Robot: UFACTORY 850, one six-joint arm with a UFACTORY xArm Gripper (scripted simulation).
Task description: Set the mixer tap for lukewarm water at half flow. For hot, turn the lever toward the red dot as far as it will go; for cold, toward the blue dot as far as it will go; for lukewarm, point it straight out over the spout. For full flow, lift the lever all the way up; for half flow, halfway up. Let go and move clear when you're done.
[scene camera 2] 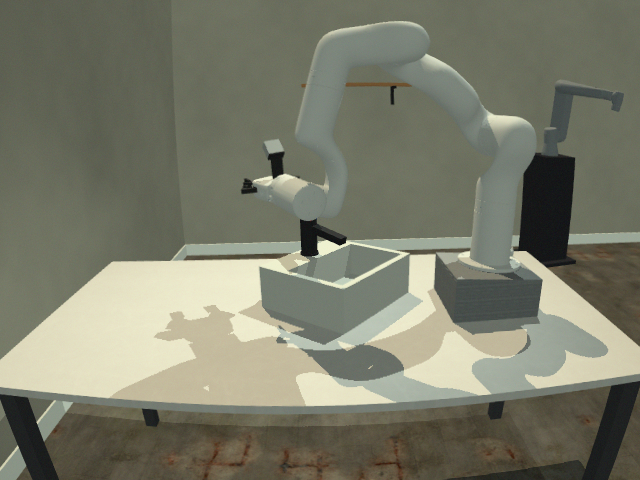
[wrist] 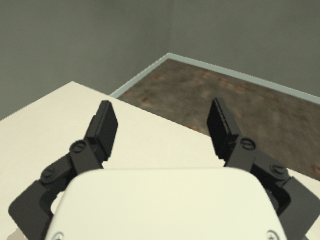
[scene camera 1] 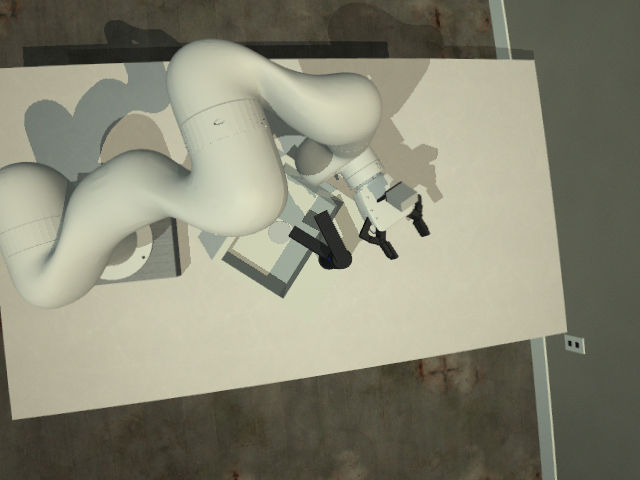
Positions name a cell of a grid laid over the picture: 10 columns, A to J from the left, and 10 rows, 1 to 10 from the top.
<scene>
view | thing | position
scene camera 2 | my gripper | E4
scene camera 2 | sink basin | F7
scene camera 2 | black mixer tap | E5
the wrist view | my gripper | F5
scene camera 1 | my gripper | G6
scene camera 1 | sink basin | E6
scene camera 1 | black mixer tap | E6
</scene>
